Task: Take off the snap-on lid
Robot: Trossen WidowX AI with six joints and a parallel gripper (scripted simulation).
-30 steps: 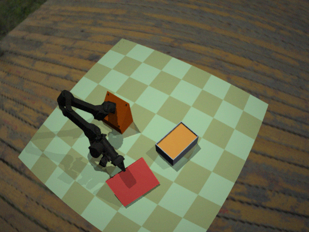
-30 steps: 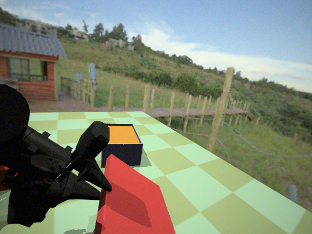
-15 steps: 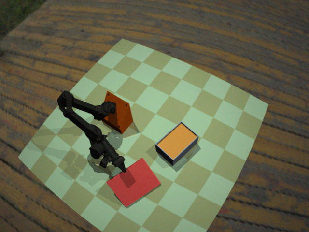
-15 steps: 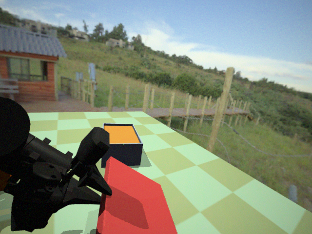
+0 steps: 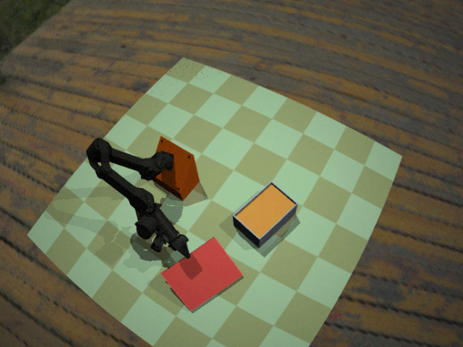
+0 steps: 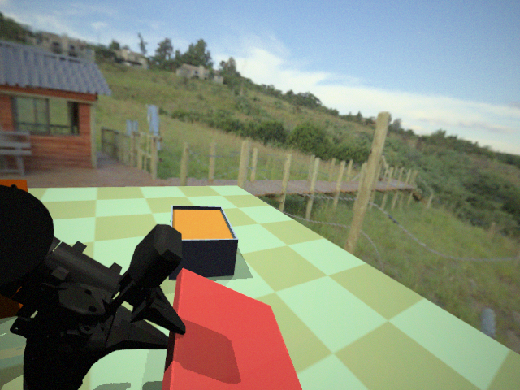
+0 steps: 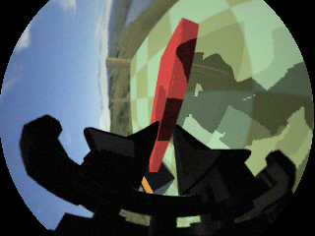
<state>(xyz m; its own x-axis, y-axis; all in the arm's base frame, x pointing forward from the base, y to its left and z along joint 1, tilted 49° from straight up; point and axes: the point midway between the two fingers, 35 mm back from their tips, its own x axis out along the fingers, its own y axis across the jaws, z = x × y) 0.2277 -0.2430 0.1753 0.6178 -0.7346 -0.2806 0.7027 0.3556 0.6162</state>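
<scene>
Right now my gripper tip is 7 cm short of the red lid, 3 cm to the left of it and 3 cm above it. Also, from my gripper tip: grey-blue storage box (29 cm to the left, 17 cm ahead, 4 cm below).
</scene>
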